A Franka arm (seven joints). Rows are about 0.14 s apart.
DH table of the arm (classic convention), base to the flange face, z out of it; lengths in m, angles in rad. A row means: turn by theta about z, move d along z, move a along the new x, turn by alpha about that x. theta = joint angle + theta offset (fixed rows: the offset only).
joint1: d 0.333; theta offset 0; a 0; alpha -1.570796
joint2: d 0; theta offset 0; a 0; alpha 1.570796
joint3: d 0.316; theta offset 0; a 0.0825; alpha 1.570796
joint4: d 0; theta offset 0; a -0.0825; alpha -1.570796
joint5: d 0.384; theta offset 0; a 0; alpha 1.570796
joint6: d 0; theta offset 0; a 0.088; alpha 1.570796
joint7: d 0.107; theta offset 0; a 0; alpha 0
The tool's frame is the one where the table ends.
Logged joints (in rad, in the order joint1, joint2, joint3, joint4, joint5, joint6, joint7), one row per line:
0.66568 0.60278 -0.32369 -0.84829 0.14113 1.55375 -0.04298
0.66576 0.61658 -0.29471 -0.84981 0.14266 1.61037 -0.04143
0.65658 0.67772 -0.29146 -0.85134 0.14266 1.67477 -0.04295
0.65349 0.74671 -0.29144 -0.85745 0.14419 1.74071 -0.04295
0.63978 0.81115 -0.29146 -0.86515 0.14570 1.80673 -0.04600
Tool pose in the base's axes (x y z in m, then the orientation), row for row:
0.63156 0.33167 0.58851 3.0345 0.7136 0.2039
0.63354 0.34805 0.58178 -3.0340 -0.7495 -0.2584
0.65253 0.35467 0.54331 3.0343 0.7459 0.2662
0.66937 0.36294 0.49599 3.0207 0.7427 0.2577
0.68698 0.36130 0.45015 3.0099 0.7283 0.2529
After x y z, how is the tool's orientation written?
As a rotation vector, in radians.
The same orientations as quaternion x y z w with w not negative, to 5 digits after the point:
0.97133 0.22842 0.06527 0.00883
-0.96751 -0.23901 -0.08240 0.00286
0.96758 0.23785 0.08489 0.00282
0.96771 0.23793 0.08256 0.01014
0.96858 0.23437 0.08138 0.01726

